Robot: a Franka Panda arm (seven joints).
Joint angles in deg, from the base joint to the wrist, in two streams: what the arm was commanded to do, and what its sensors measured. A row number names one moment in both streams.
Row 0, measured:
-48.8, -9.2, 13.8, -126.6, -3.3, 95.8, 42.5
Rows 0 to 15, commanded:
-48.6, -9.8, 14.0, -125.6, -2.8, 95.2, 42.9
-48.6, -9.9, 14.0, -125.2, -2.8, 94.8, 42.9
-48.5, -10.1, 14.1, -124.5, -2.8, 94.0, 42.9
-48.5, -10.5, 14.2, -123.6, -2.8, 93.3, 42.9
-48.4, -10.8, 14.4, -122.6, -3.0, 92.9, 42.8
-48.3, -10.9, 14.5, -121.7, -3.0, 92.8, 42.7
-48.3, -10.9, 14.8, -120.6, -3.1, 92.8, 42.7
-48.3, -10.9, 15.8, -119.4, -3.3, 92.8, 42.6
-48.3, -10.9, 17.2, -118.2, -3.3, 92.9, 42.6
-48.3, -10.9, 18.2, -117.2, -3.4, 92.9, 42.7
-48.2, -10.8, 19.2, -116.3, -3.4, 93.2, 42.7
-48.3, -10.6, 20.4, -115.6, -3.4, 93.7, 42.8
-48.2, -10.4, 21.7, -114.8, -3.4, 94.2, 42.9
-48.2, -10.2, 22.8, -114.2, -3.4, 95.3, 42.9
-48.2, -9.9, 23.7, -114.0, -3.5, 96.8, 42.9
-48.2, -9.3, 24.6, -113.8, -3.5, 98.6, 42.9
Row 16, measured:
-48.0, -10.7, 22.0, -115.5, -3.3, 95.6, 42.4
